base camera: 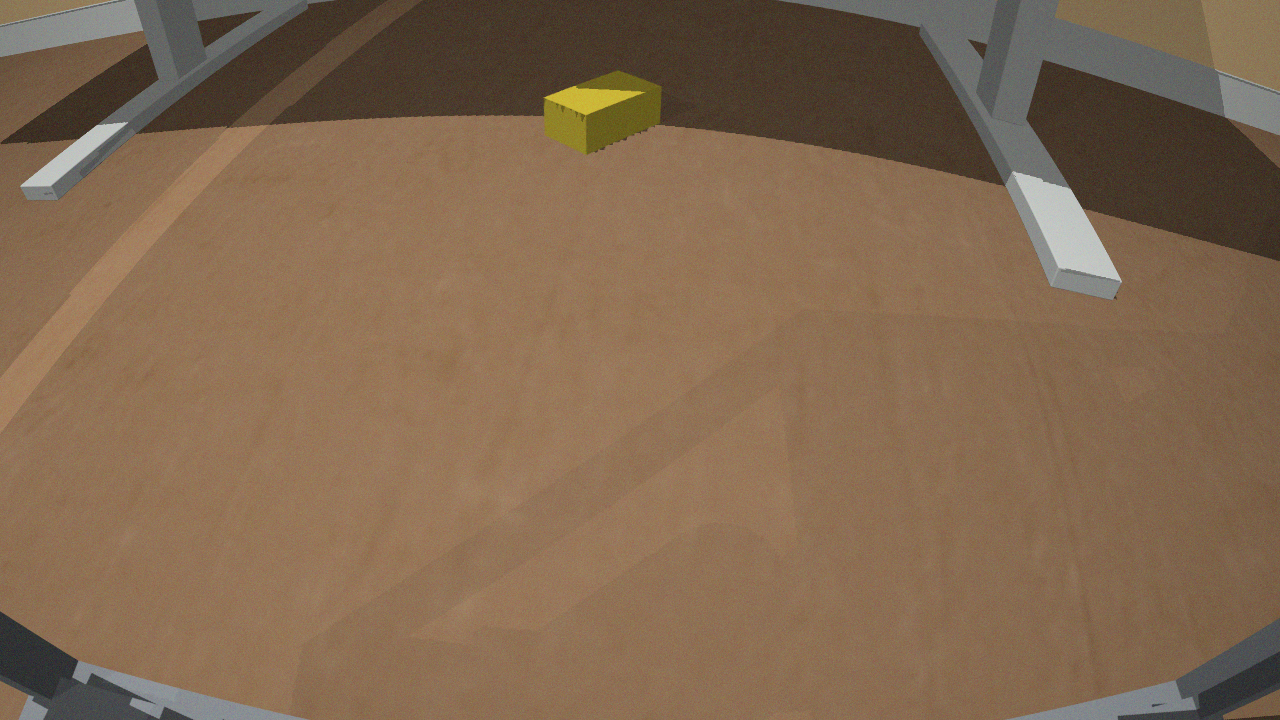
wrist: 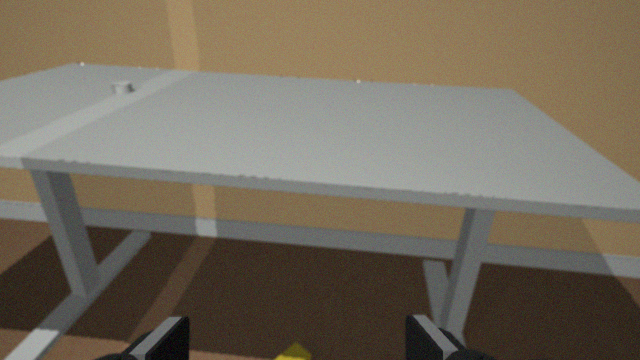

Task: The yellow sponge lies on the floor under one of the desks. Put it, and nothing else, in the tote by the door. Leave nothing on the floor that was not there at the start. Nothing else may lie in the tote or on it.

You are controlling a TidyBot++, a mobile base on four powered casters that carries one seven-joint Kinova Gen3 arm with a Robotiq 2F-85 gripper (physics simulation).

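Frame: origin at the arm's base, x ahead, y left, z up, level; metres.
Seen in the pictures: gripper, between the fingertips: [wrist: 298, 340].
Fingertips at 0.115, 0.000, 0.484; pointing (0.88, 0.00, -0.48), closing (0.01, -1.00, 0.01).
Pixels of each thing's top centre, then the offset from my fingertips to it, as dx, dy, dz. "*": a spot on its surface instead. Level surfaces: height alone.
- yellow sponge, centre of its top: [base camera: 603, 90] +0.643, +0.034, -0.836
- desk, height of its surface: dz -0.161
- desk's left foot, a spot on its surface: [base camera: 76, 161] * +0.655, +0.770, -0.856
- right foot, a spot on its surface: [base camera: 1065, 223] * +0.500, -0.430, -0.856
- small white round object, centre of its top: [wrist: 121, 83] +0.971, +0.512, -0.137
The yellow sponge [base camera: 601, 114] lies on the floor between the desk's two feet, at the edge of the desk's shadow, in the upper middle of the base camera view. In the wrist view a small part of the sponge [wrist: 294, 352] shows at the bottom edge, between the fingers in the picture but well beyond them. My gripper [wrist: 298, 340] is open, with its fingers wide apart and no object between them. The desk [wrist: 320, 135] stands in front of the gripper, its top in view. The tote does not show in either view.
The desk's left foot [base camera: 76, 161] and right foot [base camera: 1065, 223] stand on either side of the sponge. The desk's legs [wrist: 65, 235] rise from them. A small white round object [wrist: 121, 87] stands on the desk top at the left. A wall [wrist: 350, 40] is behind the desk.
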